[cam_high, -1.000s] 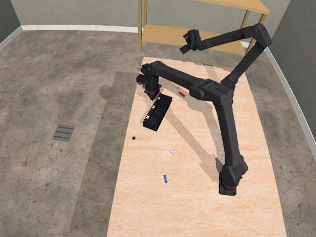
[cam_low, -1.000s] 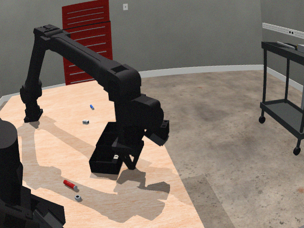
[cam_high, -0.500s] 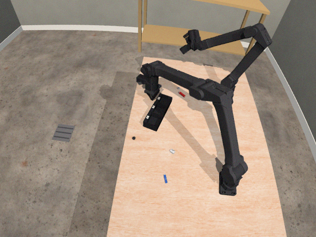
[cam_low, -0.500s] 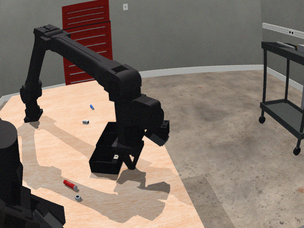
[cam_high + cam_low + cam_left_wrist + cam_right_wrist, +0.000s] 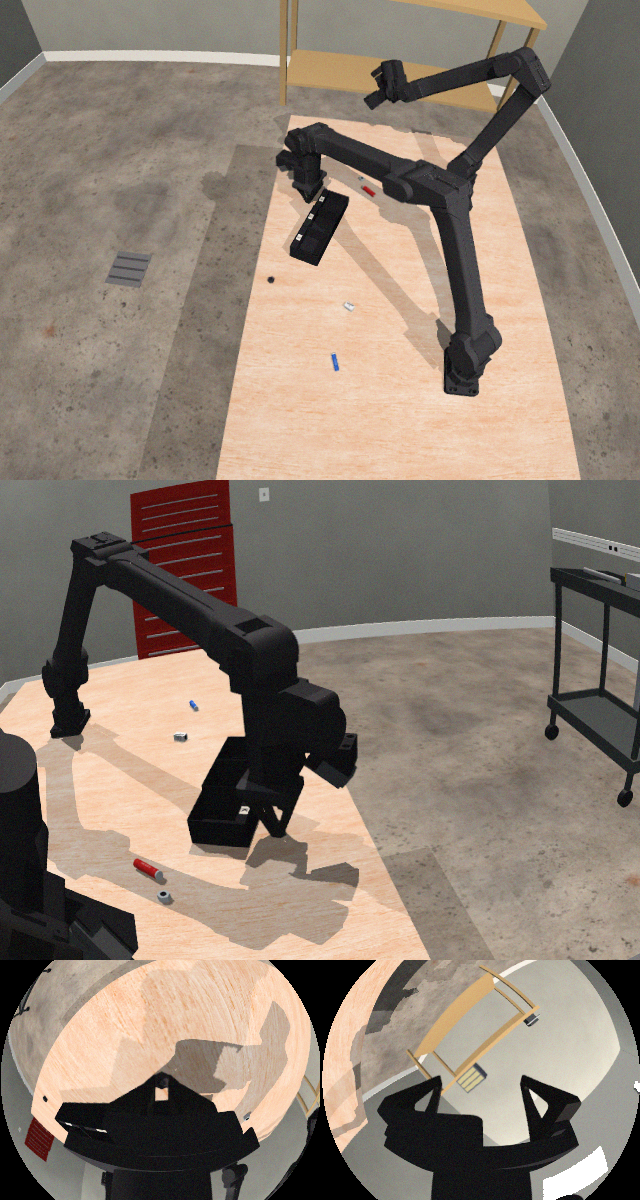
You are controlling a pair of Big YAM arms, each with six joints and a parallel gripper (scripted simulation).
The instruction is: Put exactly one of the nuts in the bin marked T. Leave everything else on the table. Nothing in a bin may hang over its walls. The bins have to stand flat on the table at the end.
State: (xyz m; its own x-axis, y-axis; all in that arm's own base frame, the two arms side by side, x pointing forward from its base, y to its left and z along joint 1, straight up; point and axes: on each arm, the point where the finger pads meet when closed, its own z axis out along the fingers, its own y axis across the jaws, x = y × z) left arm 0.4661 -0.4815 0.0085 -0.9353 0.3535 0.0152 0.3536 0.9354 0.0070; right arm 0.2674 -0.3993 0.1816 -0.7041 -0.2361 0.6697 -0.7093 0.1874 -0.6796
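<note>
Right now the black bin is 6 cm behind my left hand, 10 cm to the left of it and 1 cm above it. The rest, counted from my left hand: grey nut: 15 cm behind, 14 cm to the right; then blue cylinder: 17 cm behind, 49 cm to the left; then red cylinder: 18 cm behind, 9 cm to the right.
</note>
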